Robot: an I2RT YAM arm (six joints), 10 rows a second.
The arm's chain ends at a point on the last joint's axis. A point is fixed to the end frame.
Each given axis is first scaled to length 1.
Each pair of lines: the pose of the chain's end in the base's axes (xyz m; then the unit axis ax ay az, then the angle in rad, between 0 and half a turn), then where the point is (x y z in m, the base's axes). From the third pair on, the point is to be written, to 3 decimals.
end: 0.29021 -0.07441 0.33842 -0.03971 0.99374 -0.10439 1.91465
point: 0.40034 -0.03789 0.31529
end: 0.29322 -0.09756 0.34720 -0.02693 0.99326 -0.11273 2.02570
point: 0.40150 -0.06522 0.31219
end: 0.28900 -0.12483 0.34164 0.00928 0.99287 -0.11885 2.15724
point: 0.394 -0.100 0.294
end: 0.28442 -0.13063 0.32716 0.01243 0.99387 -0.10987 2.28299
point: 0.383 -0.106 0.267
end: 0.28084 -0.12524 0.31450 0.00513 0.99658 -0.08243 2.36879
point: 0.373 -0.095 0.247
